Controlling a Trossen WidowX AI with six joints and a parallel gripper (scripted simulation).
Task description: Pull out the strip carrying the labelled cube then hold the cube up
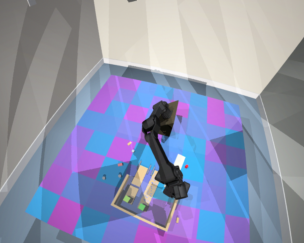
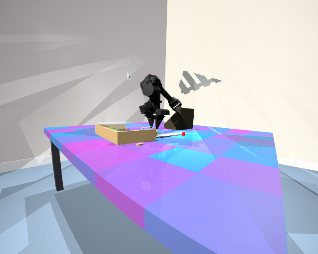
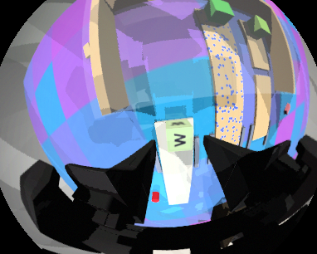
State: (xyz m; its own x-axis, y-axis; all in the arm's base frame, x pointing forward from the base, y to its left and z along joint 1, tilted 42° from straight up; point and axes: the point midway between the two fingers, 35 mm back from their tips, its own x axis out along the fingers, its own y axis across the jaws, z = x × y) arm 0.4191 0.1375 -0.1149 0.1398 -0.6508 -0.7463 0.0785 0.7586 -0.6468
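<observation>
The labelled cube lies 2 cm below my gripper tip. Round my gripper tip: pink block 33 cm to the right, 4 cm below; white strip 11 cm behind, 4 cm below, 1 cm to the left; red cylinder 17 cm behind, 6 cm to the left, 3 cm below.
</observation>
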